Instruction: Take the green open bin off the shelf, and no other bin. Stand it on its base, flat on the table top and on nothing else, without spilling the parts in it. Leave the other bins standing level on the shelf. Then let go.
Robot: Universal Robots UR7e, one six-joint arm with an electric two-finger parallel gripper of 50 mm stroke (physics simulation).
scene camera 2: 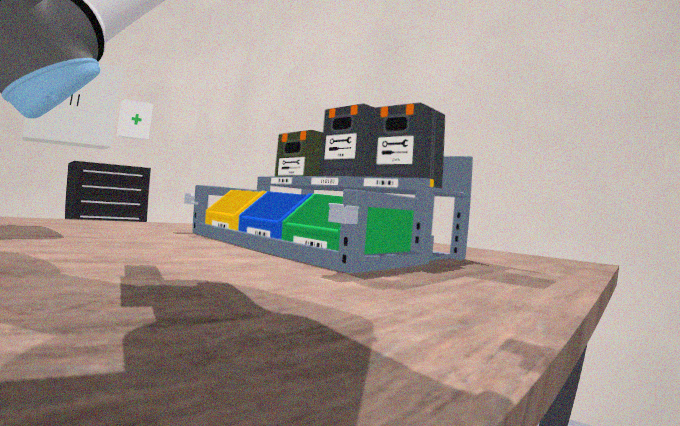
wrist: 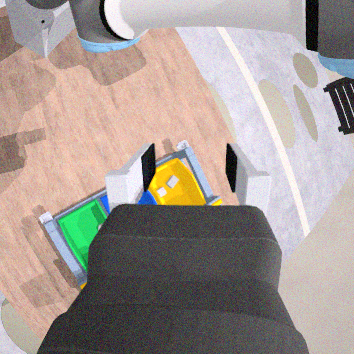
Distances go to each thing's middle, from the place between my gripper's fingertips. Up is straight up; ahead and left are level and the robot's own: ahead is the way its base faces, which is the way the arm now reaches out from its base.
My gripper is now 180 mm short of the olive case (scene camera 2: pixel 311 147), 160 mm to the right of it and 270 mm above it. The rest, counted from my hand: yellow bin (scene camera 2: pixel 225 212) (80 mm ahead, 140 mm to the left, 380 mm below); then blue bin (scene camera 2: pixel 264 217) (100 mm ahead, 30 mm to the left, 380 mm below); then green open bin (scene camera 2: pixel 308 224) (110 mm ahead, 90 mm to the right, 380 mm below).
